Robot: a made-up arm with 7 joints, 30 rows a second.
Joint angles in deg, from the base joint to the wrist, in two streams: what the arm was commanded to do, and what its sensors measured. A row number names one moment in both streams.
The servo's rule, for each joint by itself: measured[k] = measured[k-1] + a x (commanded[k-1-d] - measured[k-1]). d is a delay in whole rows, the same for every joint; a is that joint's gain. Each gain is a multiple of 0.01, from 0.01 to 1. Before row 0 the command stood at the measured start. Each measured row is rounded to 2 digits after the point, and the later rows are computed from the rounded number. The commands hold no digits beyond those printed.
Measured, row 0:
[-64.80 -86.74 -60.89 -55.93 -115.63 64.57 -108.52]
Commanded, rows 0 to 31:
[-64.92 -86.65 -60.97 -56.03 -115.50 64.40 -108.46]
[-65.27 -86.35 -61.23 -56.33 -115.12 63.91 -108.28]
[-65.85 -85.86 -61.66 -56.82 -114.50 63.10 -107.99]
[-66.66 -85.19 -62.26 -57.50 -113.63 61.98 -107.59]
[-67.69 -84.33 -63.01 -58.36 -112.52 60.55 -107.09]
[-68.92 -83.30 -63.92 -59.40 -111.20 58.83 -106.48]
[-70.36 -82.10 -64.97 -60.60 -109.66 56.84 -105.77]
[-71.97 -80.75 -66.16 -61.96 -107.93 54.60 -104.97]
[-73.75 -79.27 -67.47 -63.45 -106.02 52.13 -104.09]
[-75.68 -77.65 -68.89 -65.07 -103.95 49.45 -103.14]
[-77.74 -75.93 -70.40 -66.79 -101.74 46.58 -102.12]
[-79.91 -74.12 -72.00 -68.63 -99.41 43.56 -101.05]
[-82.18 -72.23 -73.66 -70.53 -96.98 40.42 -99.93]
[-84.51 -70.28 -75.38 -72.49 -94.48 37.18 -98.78]
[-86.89 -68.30 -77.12 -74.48 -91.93 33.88 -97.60]
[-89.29 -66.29 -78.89 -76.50 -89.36 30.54 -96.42]
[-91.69 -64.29 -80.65 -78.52 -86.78 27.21 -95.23]
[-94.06 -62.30 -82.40 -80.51 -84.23 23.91 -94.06]
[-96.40 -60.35 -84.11 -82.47 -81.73 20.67 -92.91]
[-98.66 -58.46 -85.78 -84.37 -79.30 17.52 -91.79]
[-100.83 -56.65 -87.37 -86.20 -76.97 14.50 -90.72]
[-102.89 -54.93 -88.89 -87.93 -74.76 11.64 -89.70]
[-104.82 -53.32 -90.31 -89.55 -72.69 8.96 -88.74]
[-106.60 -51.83 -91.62 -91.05 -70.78 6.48 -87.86]
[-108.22 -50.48 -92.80 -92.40 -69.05 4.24 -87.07]
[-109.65 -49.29 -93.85 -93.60 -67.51 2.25 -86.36]
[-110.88 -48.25 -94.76 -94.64 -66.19 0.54 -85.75]
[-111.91 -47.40 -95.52 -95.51 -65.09 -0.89 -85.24]
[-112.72 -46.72 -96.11 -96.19 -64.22 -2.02 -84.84]
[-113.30 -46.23 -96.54 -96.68 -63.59 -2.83 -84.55]
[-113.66 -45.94 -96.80 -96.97 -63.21 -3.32 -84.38]
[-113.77 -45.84 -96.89 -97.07 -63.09 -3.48 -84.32]
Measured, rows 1 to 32:
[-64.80 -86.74 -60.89 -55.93 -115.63 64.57 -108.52]
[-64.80 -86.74 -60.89 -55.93 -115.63 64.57 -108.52]
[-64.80 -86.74 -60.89 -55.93 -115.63 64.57 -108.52]
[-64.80 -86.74 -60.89 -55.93 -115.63 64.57 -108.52]
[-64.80 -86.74 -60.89 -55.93 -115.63 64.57 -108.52]
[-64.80 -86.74 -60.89 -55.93 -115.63 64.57 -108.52]
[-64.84 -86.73 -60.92 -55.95 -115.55 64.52 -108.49]
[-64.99 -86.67 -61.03 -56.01 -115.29 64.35 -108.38]
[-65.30 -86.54 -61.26 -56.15 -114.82 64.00 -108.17]
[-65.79 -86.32 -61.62 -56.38 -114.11 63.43 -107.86]
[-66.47 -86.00 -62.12 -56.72 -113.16 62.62 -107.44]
[-67.35 -85.57 -62.77 -57.18 -111.98 61.56 -106.92]
[-68.43 -85.01 -63.56 -57.76 -110.59 60.24 -106.30]
[-69.70 -84.33 -64.50 -58.47 -108.99 58.66 -105.58]
[-71.16 -83.52 -65.57 -59.32 -107.21 56.83 -104.78]
[-72.79 -82.58 -66.77 -60.30 -105.25 54.76 -103.89]
[-74.57 -81.52 -68.08 -61.40 -103.14 52.47 -102.93]
[-76.49 -80.34 -69.49 -62.63 -100.90 49.98 -101.91]
[-78.54 -79.04 -70.99 -63.97 -98.55 47.30 -100.84]
[-80.69 -77.64 -72.57 -65.42 -96.11 44.47 -99.73]
[-82.92 -76.15 -74.21 -66.96 -93.60 41.50 -98.58]
[-85.21 -74.57 -75.89 -68.58 -91.06 38.43 -97.41]
[-87.54 -72.93 -77.60 -70.27 -88.49 35.29 -96.23]
[-89.89 -71.23 -79.33 -72.01 -85.93 32.10 -95.06]
[-92.23 -69.49 -81.05 -73.79 -83.41 28.90 -93.90]
[-94.54 -67.73 -82.75 -75.59 -80.94 25.71 -92.76]
[-96.80 -65.96 -84.41 -77.39 -78.56 22.57 -91.66]
[-98.99 -64.20 -86.02 -79.18 -76.28 19.51 -90.60]
[-101.09 -62.46 -87.56 -80.94 -74.13 16.56 -89.60]
[-103.07 -60.76 -89.02 -82.66 -72.12 13.74 -88.66]
[-104.92 -59.12 -90.38 -84.32 -70.28 11.08 -87.80]
[-106.62 -57.55 -91.63 -85.90 -68.62 8.61 -87.02]
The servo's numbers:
d 6
a 0.36 0.16 0.36 0.17 0.60 0.28 0.54

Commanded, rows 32 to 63:
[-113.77 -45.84 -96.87 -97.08 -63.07 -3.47 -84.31]
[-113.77 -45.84 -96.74 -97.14 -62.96 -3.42 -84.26]
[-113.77 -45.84 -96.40 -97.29 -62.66 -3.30 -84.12]
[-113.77 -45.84 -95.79 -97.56 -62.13 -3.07 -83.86]
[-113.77 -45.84 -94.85 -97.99 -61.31 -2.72 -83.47]
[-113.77 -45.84 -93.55 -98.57 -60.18 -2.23 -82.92]
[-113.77 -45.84 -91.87 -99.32 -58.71 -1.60 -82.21]
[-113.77 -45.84 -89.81 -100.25 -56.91 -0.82 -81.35]
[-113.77 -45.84 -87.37 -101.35 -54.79 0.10 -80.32]
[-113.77 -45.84 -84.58 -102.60 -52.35 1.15 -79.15]
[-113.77 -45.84 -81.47 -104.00 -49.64 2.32 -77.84]
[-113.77 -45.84 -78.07 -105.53 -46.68 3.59 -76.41]
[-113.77 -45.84 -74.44 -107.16 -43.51 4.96 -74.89]
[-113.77 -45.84 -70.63 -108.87 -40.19 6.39 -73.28]
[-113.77 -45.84 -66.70 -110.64 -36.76 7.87 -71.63]
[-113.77 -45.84 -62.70 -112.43 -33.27 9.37 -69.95]
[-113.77 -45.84 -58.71 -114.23 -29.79 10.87 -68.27]
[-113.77 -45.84 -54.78 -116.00 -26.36 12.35 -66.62]
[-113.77 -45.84 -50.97 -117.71 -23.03 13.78 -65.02]
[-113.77 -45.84 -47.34 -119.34 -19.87 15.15 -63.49]
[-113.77 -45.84 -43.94 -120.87 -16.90 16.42 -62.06]
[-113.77 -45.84 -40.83 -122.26 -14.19 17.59 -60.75]
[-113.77 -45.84 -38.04 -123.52 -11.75 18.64 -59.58]
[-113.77 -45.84 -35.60 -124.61 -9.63 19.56 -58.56]
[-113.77 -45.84 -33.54 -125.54 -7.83 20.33 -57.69]
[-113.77 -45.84 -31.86 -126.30 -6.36 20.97 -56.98]
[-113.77 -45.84 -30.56 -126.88 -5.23 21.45 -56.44]
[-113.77 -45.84 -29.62 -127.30 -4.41 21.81 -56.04]
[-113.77 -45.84 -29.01 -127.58 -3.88 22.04 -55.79]
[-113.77 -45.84 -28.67 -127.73 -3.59 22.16 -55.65]
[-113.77 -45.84 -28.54 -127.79 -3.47 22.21 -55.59]
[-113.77 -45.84 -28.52 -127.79 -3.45 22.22 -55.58]
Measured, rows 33 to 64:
[-108.15 -56.06 -92.76 -87.39 -67.16 6.35 -86.33]
[-109.50 -54.67 -93.75 -88.77 -65.92 4.32 -85.74]
[-110.66 -53.40 -94.60 -90.03 -64.90 2.54 -85.25]
[-111.61 -52.25 -95.30 -91.16 -64.11 1.04 -84.87]
[-112.35 -51.24 -95.84 -92.15 -63.57 -0.18 -84.61]
[-112.86 -50.38 -96.22 -92.99 -63.28 -1.10 -84.45]
[-113.19 -49.65 -96.45 -93.69 -63.15 -1.76 -84.37]
[-113.40 -49.04 -96.55 -94.28 -63.04 -2.22 -84.31]
[-113.53 -48.53 -96.50 -94.79 -62.81 -2.52 -84.21]
[-113.62 -48.10 -96.24 -95.26 -62.40 -2.67 -84.02]
[-113.67 -47.74 -95.74 -95.72 -61.75 -2.68 -83.72]
[-113.71 -47.44 -94.95 -96.20 -60.81 -2.55 -83.29]
[-113.73 -47.18 -93.84 -96.73 -59.55 -2.28 -82.71]
[-113.74 -46.97 -92.39 -97.33 -57.97 -1.87 -81.98]
[-113.75 -46.79 -90.58 -98.01 -56.06 -1.32 -81.08]
[-113.76 -46.64 -88.42 -98.79 -53.83 -0.63 -80.04]
[-113.76 -46.51 -85.92 -99.68 -51.32 0.20 -78.85]
[-113.76 -46.40 -83.09 -100.67 -48.54 1.15 -77.53]
[-113.76 -46.31 -79.98 -101.77 -45.52 2.22 -76.10]
[-113.76 -46.23 -76.61 -102.98 -42.32 3.39 -74.58]
[-113.76 -46.17 -73.04 -104.28 -38.98 4.64 -72.99]
[-113.76 -46.12 -69.32 -105.67 -35.55 5.96 -71.35]
[-113.76 -46.08 -65.50 -107.13 -32.09 7.33 -69.69]
[-113.76 -46.04 -61.64 -108.64 -28.65 8.74 -68.03]
[-113.76 -46.01 -57.80 -110.18 -25.28 10.15 -66.40]
[-113.76 -45.98 -54.03 -111.74 -22.03 11.55 -64.83]
[-113.76 -45.96 -50.40 -113.29 -18.95 12.91 -63.33]
[-113.76 -45.94 -46.95 -114.81 -16.09 14.22 -61.94]
[-113.76 -45.92 -43.74 -116.29 -13.49 15.46 -60.67]
[-113.76 -45.91 -40.81 -117.70 -11.17 16.61 -59.53]
[-113.76 -45.90 -38.19 -119.03 -9.17 17.65 -58.54]
[-113.76 -45.89 -35.91 -120.27 -7.48 18.58 -57.70]

